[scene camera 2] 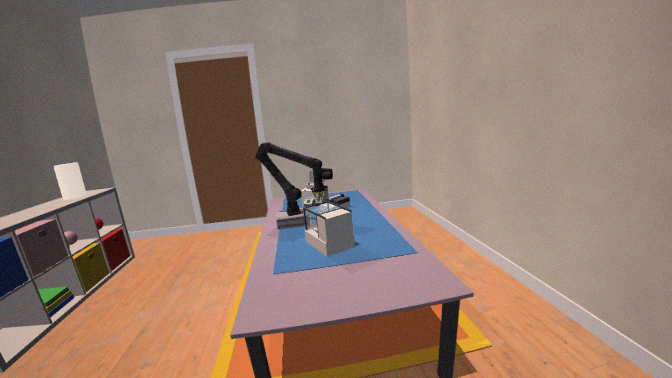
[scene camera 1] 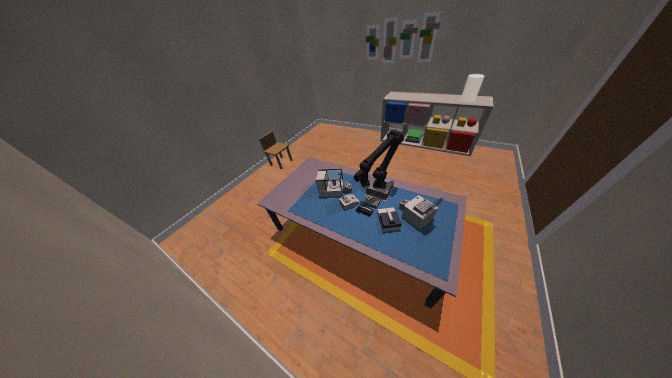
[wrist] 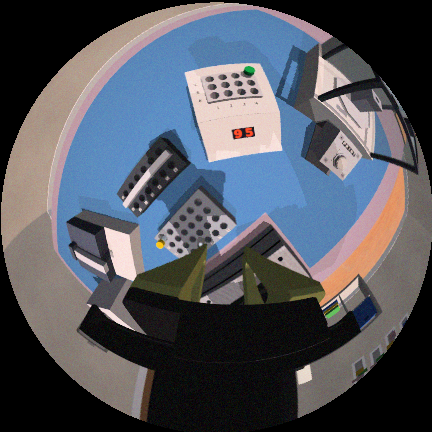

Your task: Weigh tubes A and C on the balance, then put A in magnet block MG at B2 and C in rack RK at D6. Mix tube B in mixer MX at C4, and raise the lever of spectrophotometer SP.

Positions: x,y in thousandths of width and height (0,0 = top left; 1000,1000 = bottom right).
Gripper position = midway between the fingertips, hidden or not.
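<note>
A mixer (scene camera 1: 623,562) is part of the scene, and it also appears in the wrist view (wrist: 251,686). The scene includes a balance (scene camera 2: 493,615) too, which shows in the wrist view (wrist: 763,209) and in scene camera 1 (scene camera 1: 492,496) as well. The wrist view also shows the gripper (wrist: 520,582).
</note>
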